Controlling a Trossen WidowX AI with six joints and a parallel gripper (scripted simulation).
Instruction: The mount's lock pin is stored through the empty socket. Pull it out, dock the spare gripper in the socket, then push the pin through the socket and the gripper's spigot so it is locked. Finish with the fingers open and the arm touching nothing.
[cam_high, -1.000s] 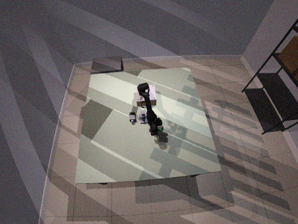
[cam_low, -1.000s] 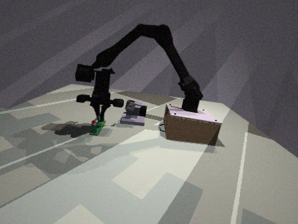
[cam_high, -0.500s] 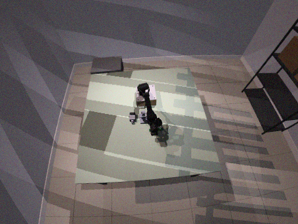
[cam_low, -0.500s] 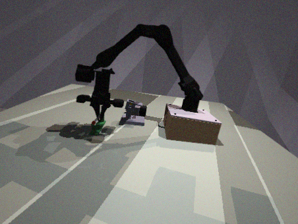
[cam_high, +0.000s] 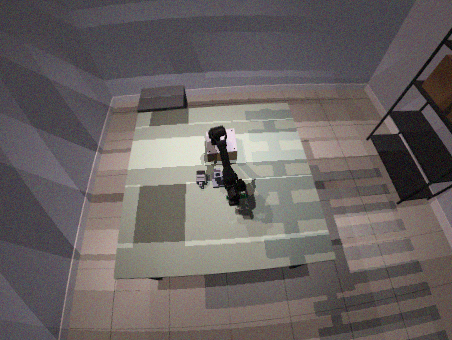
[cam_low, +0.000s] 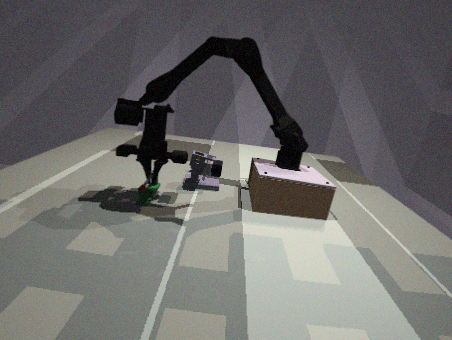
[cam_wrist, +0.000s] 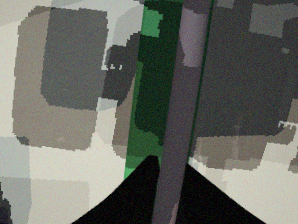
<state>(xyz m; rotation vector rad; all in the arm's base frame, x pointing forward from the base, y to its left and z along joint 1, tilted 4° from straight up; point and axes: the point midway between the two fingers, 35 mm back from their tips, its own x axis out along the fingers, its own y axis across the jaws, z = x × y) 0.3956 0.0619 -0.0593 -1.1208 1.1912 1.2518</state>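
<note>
Right now my gripper tip is 2 cm to the right of the green cradle. The rest, counted from my gripper tip: socket: 13 cm behind, 9 cm to the right, 3 cm above; spare gripper: 20 cm to the right, 15 cm behind.
</note>
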